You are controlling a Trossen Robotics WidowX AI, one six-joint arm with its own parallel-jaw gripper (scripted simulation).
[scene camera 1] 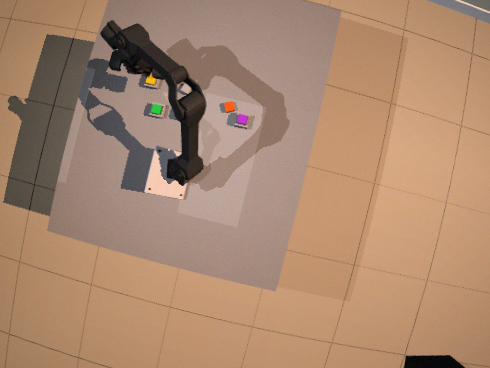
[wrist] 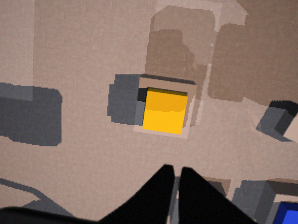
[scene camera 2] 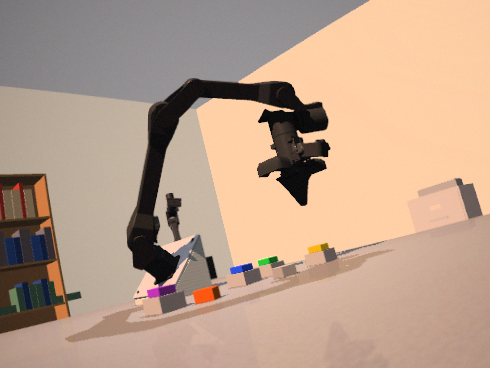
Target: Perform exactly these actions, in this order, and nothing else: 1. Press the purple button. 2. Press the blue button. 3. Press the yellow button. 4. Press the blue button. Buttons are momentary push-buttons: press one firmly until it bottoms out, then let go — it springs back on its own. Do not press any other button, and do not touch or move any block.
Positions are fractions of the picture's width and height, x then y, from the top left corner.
Labels:
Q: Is my gripper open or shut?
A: Shut.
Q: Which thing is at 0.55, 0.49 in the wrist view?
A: A yellow button.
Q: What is my gripper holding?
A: Nothing.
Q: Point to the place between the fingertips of my gripper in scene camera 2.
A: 0.62, 0.56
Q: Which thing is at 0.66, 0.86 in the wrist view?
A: My gripper.

